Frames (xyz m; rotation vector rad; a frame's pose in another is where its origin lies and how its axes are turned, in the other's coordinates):
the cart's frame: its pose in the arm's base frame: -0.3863 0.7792 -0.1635 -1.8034 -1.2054 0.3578
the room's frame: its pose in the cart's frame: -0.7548 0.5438 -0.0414 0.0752 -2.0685 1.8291
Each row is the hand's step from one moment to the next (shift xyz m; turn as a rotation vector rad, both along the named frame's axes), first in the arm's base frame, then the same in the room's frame.
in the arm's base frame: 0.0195 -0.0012 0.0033 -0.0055 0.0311 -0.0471
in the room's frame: -0.0114 0.0131 -0.0095 0.0088 -0.0419 -0.0371
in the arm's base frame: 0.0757 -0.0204 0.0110 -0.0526 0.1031 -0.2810
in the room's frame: -0.0331 0.0623 -0.0360 0.1164 -0.1995 -0.1975
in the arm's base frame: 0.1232 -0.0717 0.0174 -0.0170 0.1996 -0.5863
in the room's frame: -0.0288 0.1301 -0.0534 0.2036 -0.3515 -0.4679
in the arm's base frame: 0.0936 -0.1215 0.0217 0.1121 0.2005 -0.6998
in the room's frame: 0.0166 0.1520 -0.0246 0.1970 -0.3153 -0.6358
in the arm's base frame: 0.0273 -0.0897 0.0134 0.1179 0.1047 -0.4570
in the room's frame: 0.0359 0.0874 0.0060 0.1219 -0.1606 -0.4394
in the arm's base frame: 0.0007 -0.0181 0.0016 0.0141 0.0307 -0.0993
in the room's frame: 0.0104 0.0145 0.0034 0.0275 -0.0475 -0.0894
